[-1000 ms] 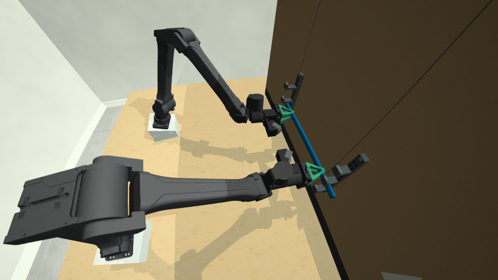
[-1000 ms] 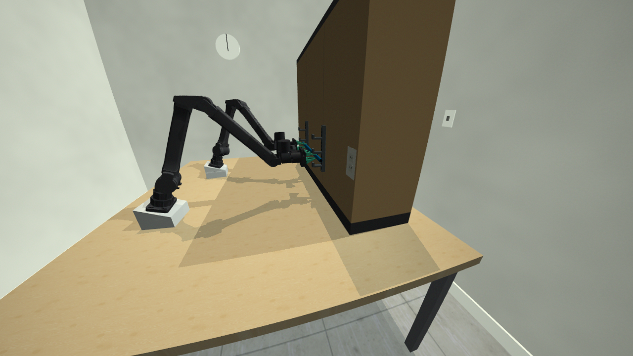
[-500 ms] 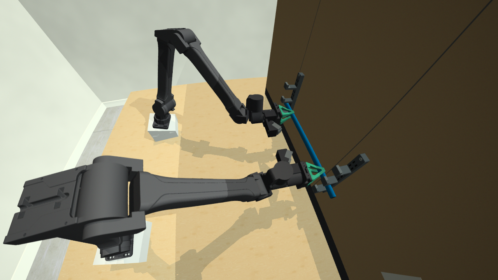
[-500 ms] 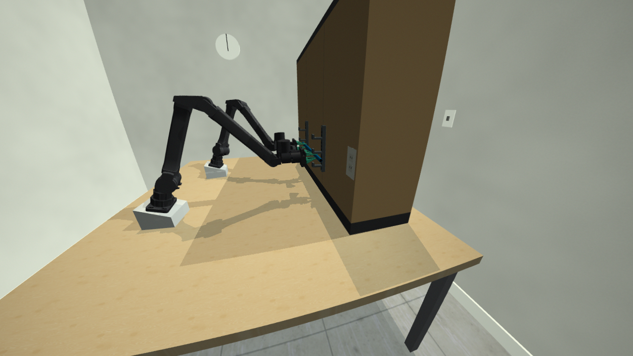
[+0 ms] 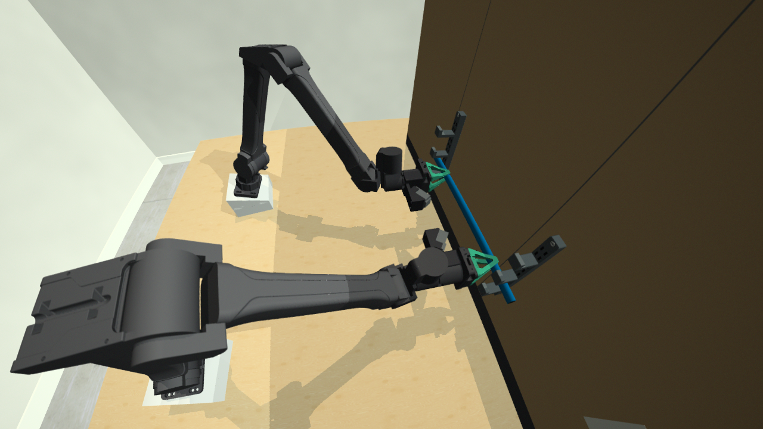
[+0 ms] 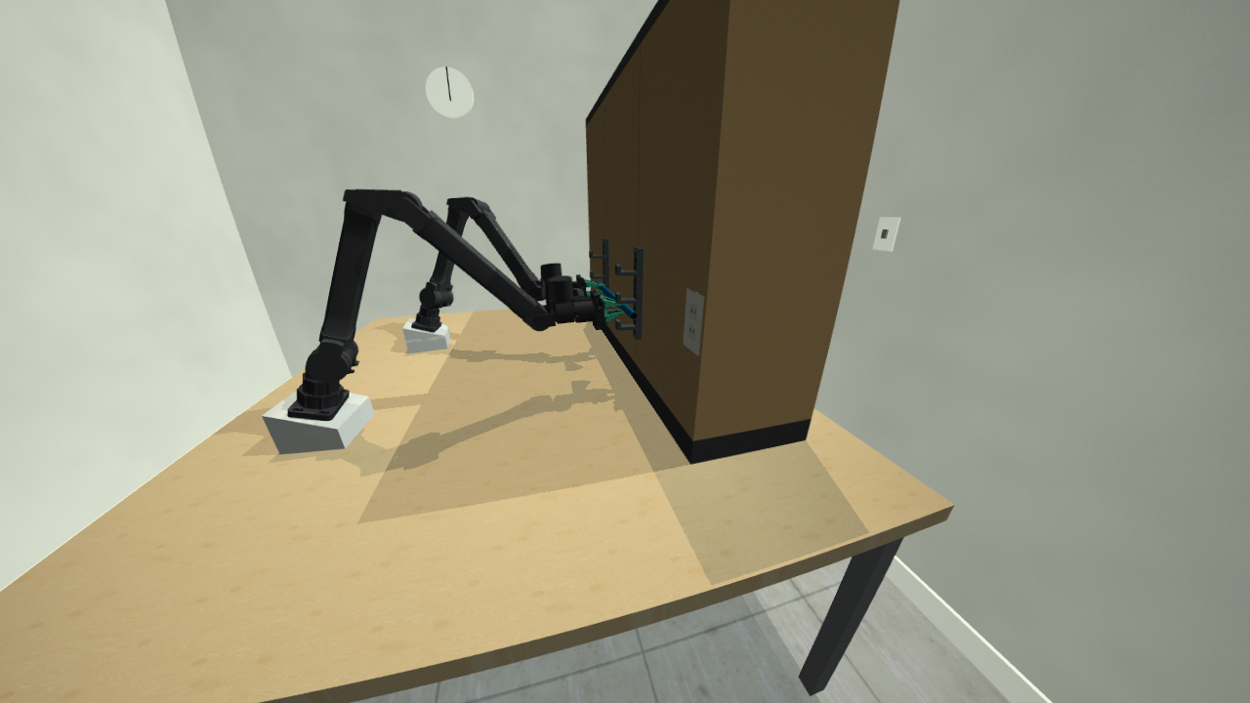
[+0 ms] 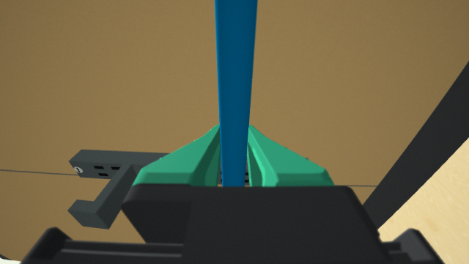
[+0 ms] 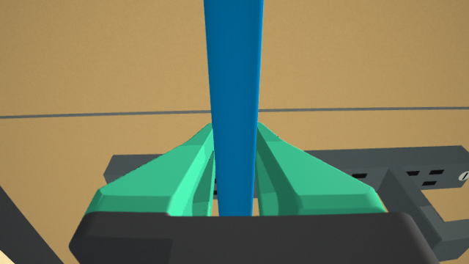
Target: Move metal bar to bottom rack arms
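The blue metal bar is 15 cm to the left of my right hand and 2 cm behind it. From my right hand the other things lie so: black plinth: 21 cm below, 20 cm to the left, 1 cm ahead; then tall brown cabinet: 22 cm to the left, 21 cm above, 16 cm ahead.
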